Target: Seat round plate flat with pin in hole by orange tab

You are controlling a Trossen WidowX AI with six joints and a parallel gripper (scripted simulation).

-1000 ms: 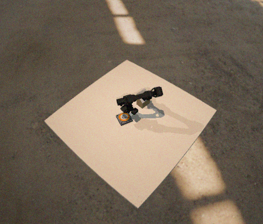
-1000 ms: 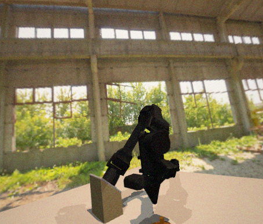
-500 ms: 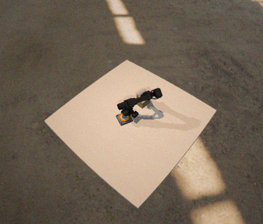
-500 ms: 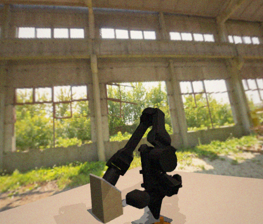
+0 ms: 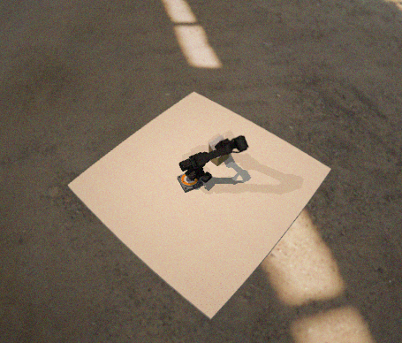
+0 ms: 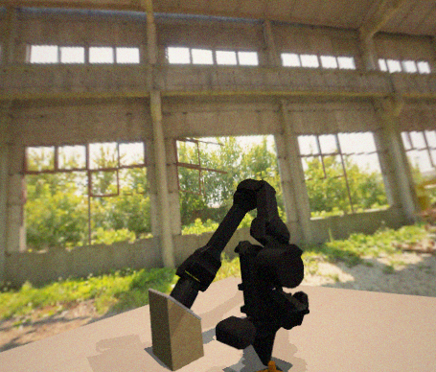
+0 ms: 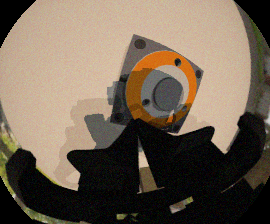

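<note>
Now: the square base 3 cm ahead of my gripper tip, 5 cm to the right of it and 2 cm below it.
</note>
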